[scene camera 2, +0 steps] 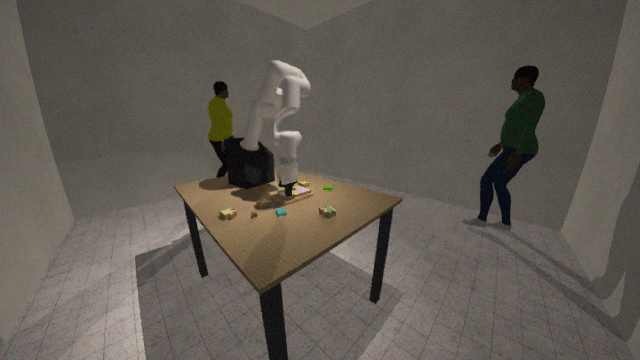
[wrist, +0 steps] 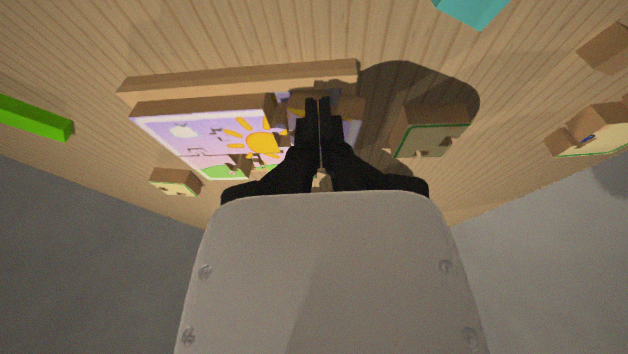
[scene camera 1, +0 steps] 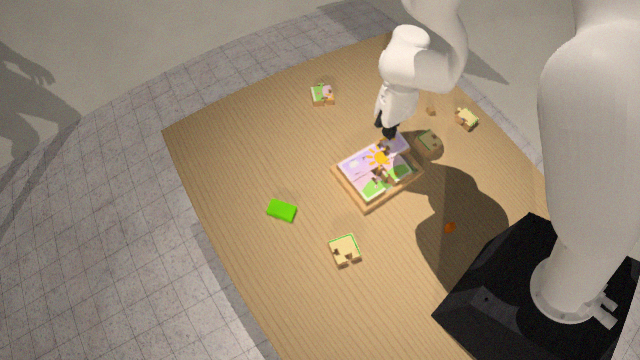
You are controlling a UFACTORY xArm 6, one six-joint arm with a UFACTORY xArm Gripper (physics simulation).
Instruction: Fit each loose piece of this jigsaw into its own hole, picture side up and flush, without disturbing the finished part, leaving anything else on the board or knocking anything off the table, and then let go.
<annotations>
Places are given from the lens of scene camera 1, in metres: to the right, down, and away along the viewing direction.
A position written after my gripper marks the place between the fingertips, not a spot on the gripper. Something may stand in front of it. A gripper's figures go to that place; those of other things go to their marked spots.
my gripper [scene camera 1: 387, 135]: 0.17, -0.11, 0.79
jigsaw board [scene camera 1: 417, 169]: 0.24, -0.03, 0.78
</annotations>
